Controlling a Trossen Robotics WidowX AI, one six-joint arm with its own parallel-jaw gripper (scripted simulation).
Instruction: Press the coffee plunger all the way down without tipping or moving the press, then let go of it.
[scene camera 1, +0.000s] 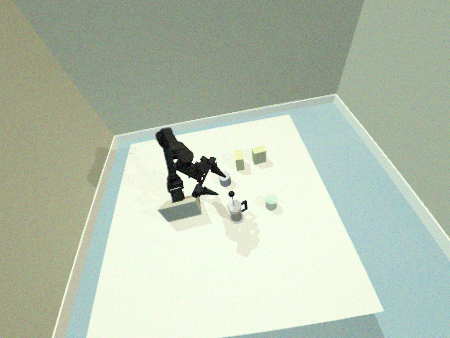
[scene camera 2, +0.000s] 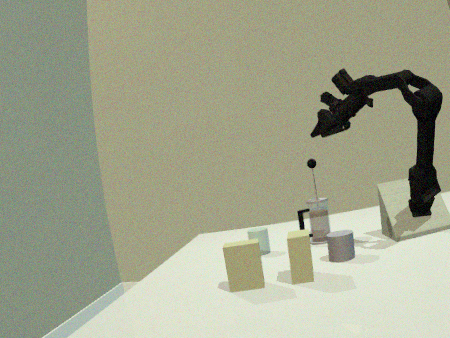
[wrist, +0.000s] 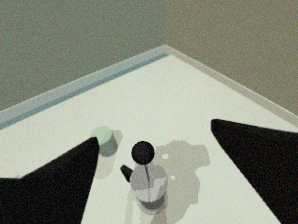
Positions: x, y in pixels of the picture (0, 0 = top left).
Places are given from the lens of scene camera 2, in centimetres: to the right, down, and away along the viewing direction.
gripper (scene camera 2: 316, 136): 29, -10, 118
glass coffee press (scene camera 2: 318, 211): 29, 13, 115
grey cylinder (scene camera 2: 340, 244): 29, 19, 90
The marked spots on the glass coffee press and the grey cylinder are 26 cm apart.
